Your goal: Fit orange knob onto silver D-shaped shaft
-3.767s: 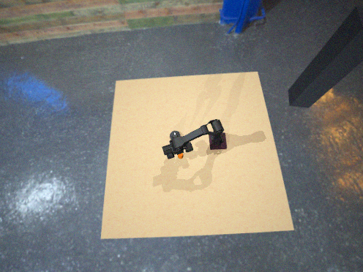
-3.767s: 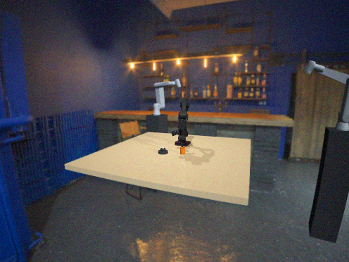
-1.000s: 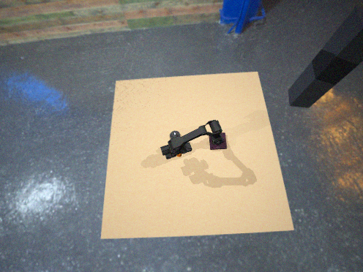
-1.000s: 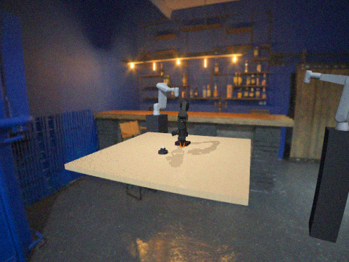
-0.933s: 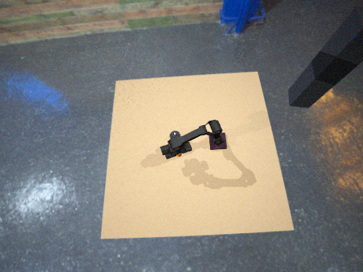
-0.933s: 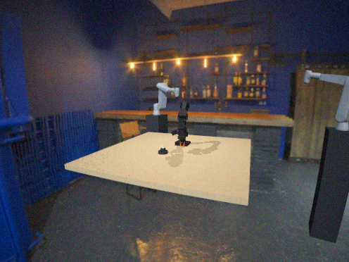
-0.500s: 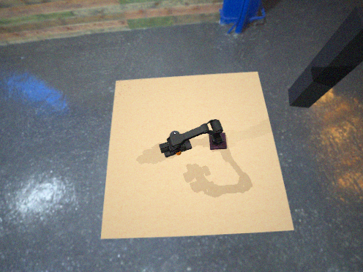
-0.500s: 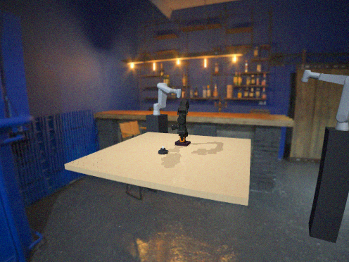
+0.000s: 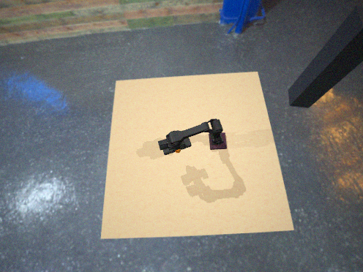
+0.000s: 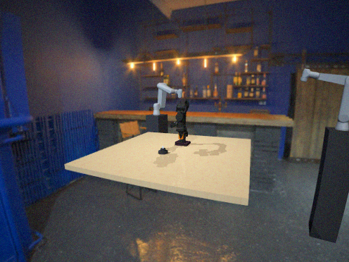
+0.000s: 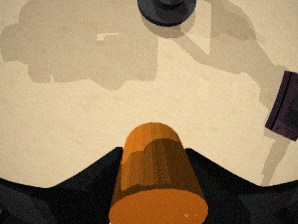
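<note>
Right now the round dark pedestal is 50 mm ahead of my gripper tip, 150 mm to the right of it and 110 mm below it. Round my gripper tip: orange knob (40 mm above).
</note>
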